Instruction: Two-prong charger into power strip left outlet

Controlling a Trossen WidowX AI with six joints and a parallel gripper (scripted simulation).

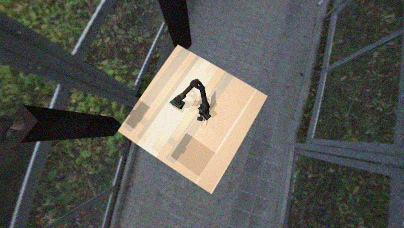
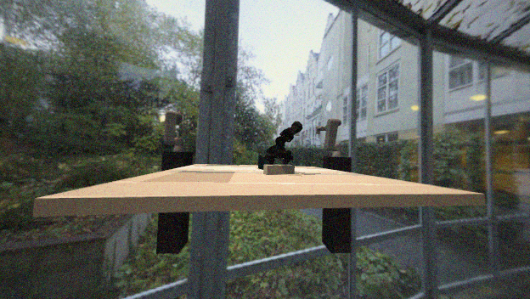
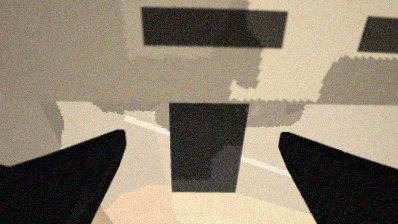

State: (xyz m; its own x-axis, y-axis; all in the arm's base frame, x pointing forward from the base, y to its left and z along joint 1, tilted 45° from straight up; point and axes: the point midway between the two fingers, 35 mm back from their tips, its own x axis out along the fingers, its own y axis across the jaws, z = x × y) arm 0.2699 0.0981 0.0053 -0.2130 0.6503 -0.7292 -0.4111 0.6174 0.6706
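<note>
The black two-prong charger lies 3 cm ahead of my gripper tip, 1 cm to the left of it and 1 cm above it.
</note>
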